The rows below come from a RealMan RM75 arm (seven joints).
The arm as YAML. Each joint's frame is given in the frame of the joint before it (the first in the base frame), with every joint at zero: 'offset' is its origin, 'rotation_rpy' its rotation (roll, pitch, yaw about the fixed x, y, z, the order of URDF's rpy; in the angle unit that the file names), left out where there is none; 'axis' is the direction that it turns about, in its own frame. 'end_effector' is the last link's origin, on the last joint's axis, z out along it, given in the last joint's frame.
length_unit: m
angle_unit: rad
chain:
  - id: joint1
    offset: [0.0, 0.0, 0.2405]
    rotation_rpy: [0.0, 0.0, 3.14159]
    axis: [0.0, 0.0, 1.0]
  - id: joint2
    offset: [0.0, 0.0, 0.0]
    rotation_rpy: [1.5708, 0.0, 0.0]
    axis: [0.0, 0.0, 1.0]
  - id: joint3
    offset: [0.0, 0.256, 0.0]
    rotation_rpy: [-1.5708, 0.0, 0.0]
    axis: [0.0, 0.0, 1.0]
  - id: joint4
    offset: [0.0, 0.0, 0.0]
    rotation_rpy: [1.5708, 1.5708, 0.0]
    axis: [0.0, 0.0, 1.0]
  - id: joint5
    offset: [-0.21, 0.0, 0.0]
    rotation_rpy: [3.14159, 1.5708, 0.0]
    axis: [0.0, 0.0, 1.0]
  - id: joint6
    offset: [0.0, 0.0, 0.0]
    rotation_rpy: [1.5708, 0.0, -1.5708]
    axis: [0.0, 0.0, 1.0]
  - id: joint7
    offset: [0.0, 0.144, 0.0]
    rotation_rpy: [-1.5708, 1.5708, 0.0]
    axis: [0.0, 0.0, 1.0]
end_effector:
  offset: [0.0, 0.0, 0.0]
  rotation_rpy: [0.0, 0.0, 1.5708]
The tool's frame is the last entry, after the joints.
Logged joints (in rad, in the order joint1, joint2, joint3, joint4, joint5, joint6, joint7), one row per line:
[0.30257, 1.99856, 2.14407, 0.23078, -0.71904, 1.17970, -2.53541]
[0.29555, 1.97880, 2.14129, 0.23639, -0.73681, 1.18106, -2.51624]
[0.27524, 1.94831, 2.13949, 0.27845, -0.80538, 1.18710, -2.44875]
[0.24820, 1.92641, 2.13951, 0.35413, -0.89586, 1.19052, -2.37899]
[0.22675, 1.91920, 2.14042, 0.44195, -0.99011, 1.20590, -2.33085]
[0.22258, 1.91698, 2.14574, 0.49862, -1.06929, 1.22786, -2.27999]
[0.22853, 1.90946, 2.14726, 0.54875, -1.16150, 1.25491, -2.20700]
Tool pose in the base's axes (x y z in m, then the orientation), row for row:
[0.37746, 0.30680, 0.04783, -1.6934, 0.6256, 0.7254]
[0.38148, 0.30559, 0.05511, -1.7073, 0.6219, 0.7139]
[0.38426, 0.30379, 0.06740, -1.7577, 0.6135, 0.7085]
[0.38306, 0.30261, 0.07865, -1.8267, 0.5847, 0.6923]
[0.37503, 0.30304, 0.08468, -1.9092, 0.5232, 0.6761]
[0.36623, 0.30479, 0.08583, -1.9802, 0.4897, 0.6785]
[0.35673, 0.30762, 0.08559, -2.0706, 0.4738, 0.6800]
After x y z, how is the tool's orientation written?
As a rotation vector, in radians.
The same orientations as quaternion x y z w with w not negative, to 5 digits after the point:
[-0.71934, 0.26575, 0.30814, 0.56301]
[-0.72440, 0.26387, 0.30291, 0.56024]
[-0.74059, 0.25849, 0.29852, 0.54368]
[-0.76314, 0.24427, 0.28922, 0.52374]
[-0.78982, 0.21644, 0.27970, 0.50110]
[-0.81016, 0.20035, 0.27760, 0.47585]
[-0.83368, 0.19076, 0.27379, 0.44004]

